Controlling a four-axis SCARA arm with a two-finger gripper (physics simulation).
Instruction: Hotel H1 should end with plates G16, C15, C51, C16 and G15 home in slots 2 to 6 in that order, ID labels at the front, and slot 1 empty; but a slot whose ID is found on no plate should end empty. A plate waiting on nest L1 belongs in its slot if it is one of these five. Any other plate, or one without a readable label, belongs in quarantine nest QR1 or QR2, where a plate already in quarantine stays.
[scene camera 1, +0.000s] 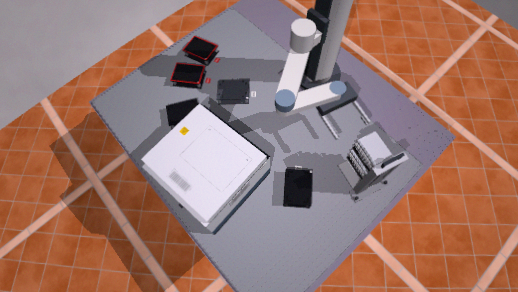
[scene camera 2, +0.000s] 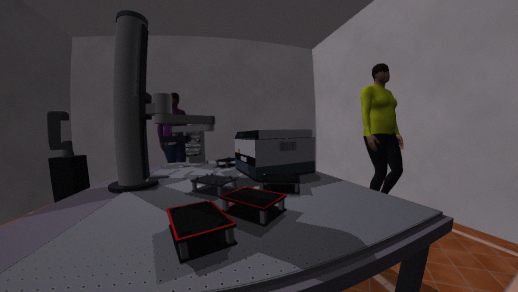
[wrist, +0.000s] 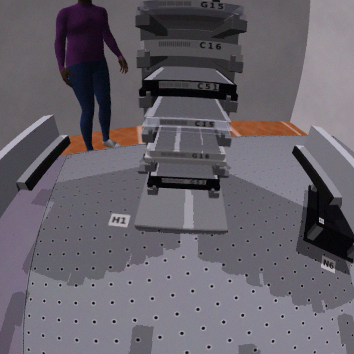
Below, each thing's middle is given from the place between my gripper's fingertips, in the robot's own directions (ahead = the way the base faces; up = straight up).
The black plate (wrist: 168, 175) is 12 cm to the left of my hand, 10 cm below it and 4 cm ahead of it. Also, from my hand: white device (scene camera 1: 254, 179) 56 cm ahead, 32 cm to the right, 9 cm below.
